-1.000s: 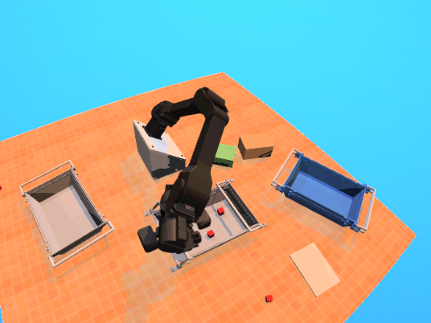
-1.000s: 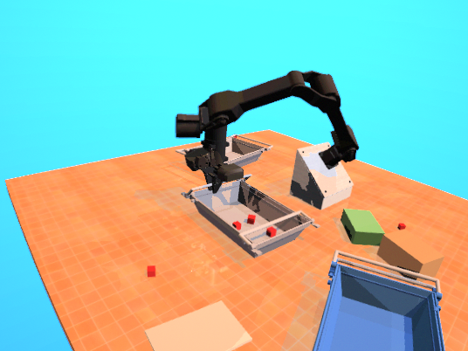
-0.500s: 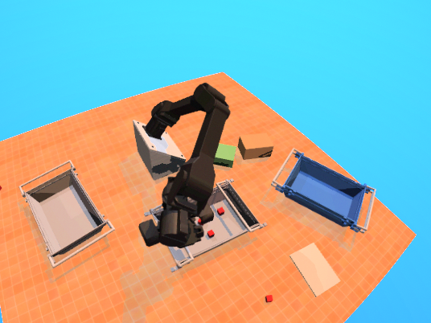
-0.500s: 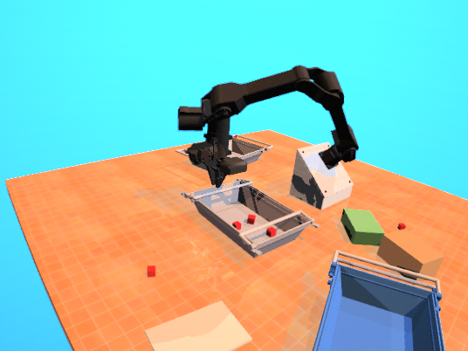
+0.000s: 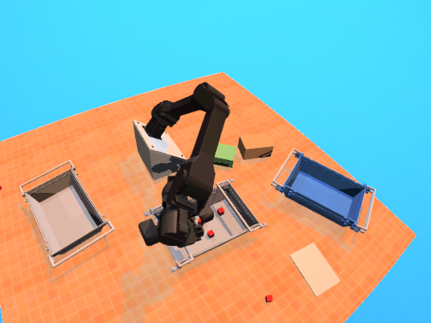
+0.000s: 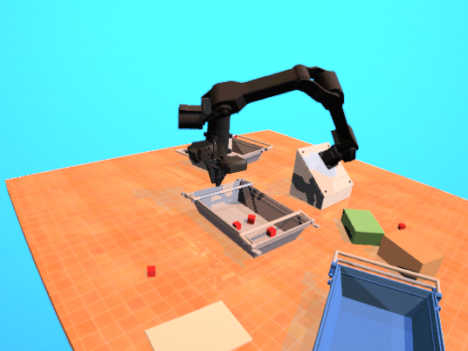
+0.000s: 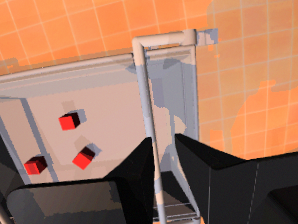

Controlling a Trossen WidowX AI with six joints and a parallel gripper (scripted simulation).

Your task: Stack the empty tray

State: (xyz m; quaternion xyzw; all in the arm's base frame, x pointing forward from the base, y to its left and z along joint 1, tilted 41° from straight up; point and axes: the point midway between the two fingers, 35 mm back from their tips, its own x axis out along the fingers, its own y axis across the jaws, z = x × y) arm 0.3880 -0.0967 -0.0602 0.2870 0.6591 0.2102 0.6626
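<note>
My gripper tip is now 29 cm past the grey tray, 27 cm to the left of it and 4 cm above it. Also, from my gripper tip: red cube 27 cm ahead, 13 cm to the left, 8 cm below; then beige sheet 29 cm ahead, 31 cm to the left, 8 cm below; then green box 25 cm behind, 33 cm to the left, 6 cm below.
</note>
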